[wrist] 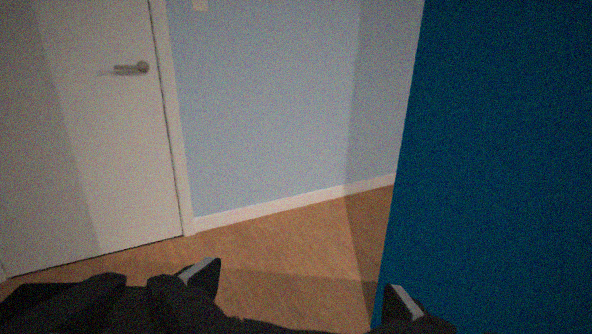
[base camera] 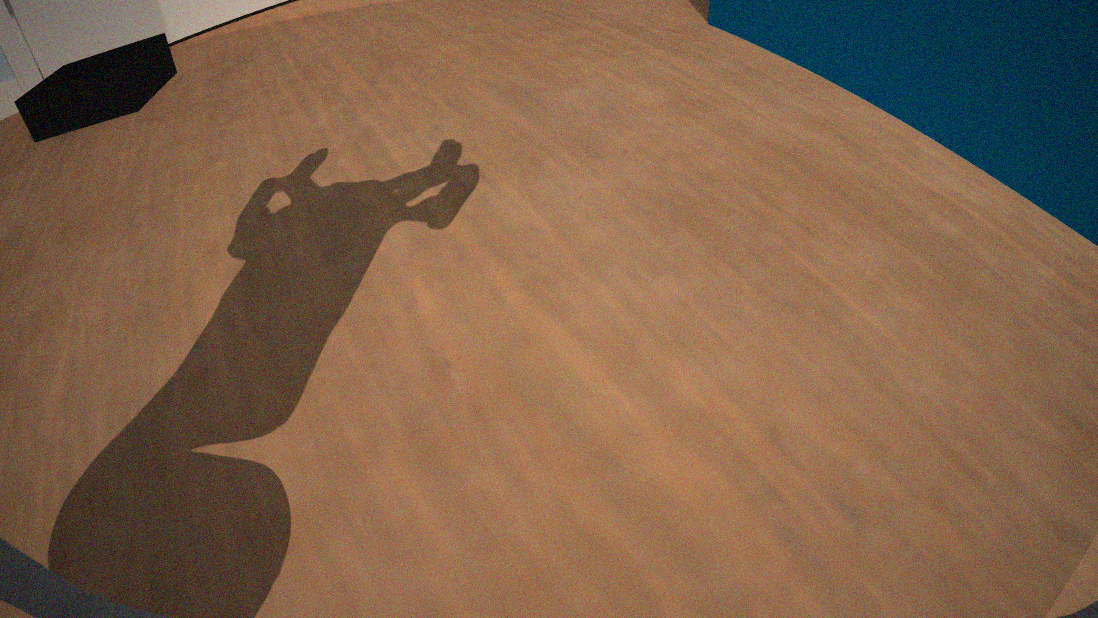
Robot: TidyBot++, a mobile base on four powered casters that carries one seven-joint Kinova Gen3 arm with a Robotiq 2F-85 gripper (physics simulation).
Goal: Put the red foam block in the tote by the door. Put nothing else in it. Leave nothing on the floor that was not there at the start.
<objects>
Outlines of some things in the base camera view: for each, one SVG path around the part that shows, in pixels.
A black tote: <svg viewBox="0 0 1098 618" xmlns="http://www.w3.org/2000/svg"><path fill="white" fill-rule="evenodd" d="M165 33L63 65L17 99L14 103L34 142L138 112L177 73Z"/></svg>
</objects>
